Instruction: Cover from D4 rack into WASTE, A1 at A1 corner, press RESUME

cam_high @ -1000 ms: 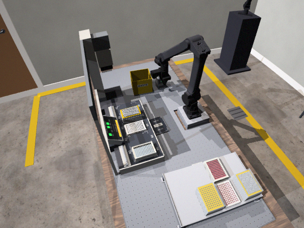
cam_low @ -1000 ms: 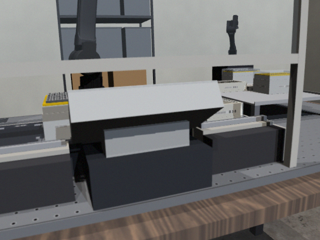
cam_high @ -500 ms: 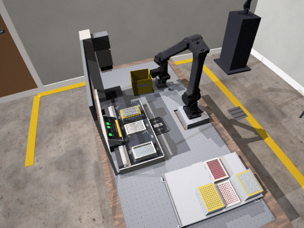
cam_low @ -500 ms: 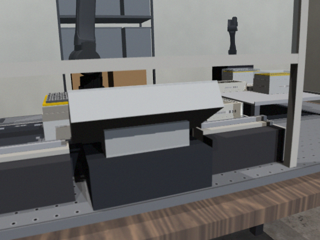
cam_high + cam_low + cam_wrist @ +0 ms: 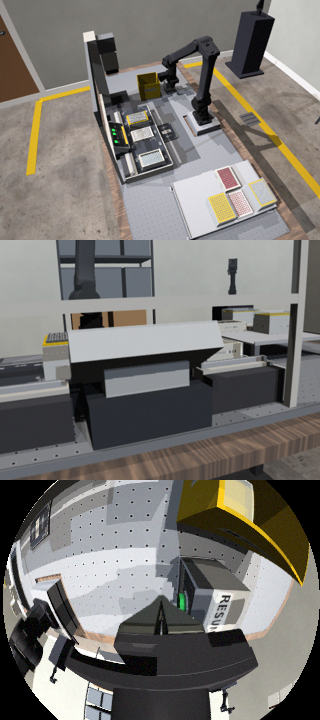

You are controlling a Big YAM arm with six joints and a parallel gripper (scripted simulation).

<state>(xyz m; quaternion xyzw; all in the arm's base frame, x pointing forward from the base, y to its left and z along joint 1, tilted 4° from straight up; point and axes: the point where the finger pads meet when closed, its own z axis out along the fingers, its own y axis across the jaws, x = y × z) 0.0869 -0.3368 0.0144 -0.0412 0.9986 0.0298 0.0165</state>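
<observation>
My gripper is now 4 cm to the left of the resume box and 1 cm above it. Also, from my hand: white well plate (36 cm to the left, 32 cm ahead, 1 cm below); clear cover (16 cm ahead, 9 cm to the right, 6 cm below); yellow waste bin (16 cm ahead, 9 cm to the right, 4 cm below).
</observation>
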